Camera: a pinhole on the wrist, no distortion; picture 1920 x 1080 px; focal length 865.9 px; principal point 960.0 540.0 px. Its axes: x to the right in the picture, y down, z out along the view. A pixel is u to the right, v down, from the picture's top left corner.
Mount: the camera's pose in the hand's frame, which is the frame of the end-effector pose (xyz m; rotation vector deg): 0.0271 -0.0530 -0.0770 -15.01 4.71 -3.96
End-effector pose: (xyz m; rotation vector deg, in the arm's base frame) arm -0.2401 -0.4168 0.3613 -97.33 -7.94 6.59
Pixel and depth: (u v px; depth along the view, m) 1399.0 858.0 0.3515
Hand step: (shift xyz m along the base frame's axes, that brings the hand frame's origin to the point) 0.2104 0.2297 -0.1732
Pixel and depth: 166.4 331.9 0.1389
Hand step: -0.1004 0.0641 0.0290
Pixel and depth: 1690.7 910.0 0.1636
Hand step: 0.1738 0.0743 -0.0510
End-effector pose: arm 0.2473 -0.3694 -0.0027 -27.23 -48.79 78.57
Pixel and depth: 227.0 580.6 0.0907
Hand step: 0.0026 -0.0456 0.0137
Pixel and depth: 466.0 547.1 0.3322
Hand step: -0.2232 -0.1640 0.0912
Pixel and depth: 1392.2 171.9 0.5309
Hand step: -0.2657 0.2041 0.4924
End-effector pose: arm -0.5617 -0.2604 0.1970 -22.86 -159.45 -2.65
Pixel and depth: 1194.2 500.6 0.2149
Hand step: -0.1379 0.0262 -0.0874
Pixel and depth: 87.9 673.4 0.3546
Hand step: 0.2115 0.0567 -0.3577
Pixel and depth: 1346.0 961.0 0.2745
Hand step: -0.1717 0.1904 -0.0788
